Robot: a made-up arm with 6 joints.
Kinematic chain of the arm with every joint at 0, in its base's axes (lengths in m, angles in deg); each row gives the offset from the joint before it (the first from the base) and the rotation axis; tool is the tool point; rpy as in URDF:
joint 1: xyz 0 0 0.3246 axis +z
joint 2: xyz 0 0 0 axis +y
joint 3: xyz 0.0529 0 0.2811 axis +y
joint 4: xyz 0.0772 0 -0.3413 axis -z
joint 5: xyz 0 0 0 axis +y
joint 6: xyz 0.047 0 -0.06 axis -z
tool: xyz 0 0 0 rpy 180 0 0
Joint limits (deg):
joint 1: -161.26..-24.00
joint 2: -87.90..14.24
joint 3: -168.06..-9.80
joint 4: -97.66..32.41
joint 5: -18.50..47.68
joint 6: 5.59..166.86
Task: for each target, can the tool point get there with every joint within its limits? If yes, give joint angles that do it. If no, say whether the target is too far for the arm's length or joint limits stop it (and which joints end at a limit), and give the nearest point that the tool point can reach.
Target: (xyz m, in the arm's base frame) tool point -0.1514 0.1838 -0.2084
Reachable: no: joint limits stop it (at a limit: joint 1, joint 2, joint 3, joint 5) | nearest point -0.1577 -0.0404 0.1631 | short by 0.434 m
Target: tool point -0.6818 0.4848 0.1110
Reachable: no: too far | nearest point -0.5582 0.3969 0.3441 | short by 0.278 m
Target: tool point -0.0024 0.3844 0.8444
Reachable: yes | joints -84.16 -75.39 -109.84 -74.74 8.11 82.44
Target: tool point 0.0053 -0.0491 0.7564
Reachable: yes | joints -132.48 -72.75 -47.31 -44.55 -5.83 58.62
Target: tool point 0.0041 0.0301 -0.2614
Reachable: no: joint limits stop it (at a limit: joint 1, joint 2, joint 3, joint 5) | nearest point 0.1406 -0.0598 0.1638 | short by 0.456 m
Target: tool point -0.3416 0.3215 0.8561
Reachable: yes | joints -41.02 -54.07 -155.03 -80.28 23.93 103.95
